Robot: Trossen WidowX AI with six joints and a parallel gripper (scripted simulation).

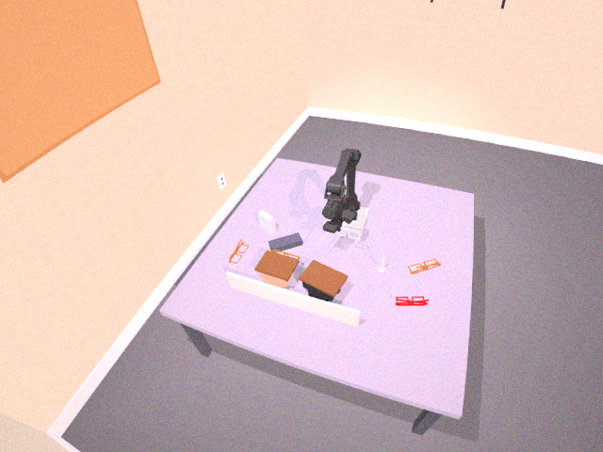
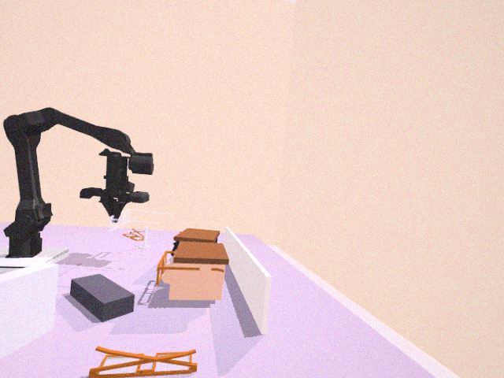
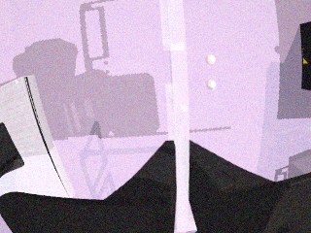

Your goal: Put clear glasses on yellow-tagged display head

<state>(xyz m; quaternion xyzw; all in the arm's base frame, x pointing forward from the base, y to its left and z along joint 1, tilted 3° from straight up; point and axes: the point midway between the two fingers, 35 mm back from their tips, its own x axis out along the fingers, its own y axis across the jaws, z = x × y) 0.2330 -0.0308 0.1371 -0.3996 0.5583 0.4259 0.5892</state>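
My gripper tip is now 23 cm short of the dark head, 7 cm above it and 2 cm to the left of it. Also, from my gripper tip: tan head 24 cm to the right, 20 cm ahead, 7 cm below; then white panel 36 cm ahead, 16 cm to the right, 8 cm below; then white stand 21 cm to the left, 11 cm below, 9 cm ahead.
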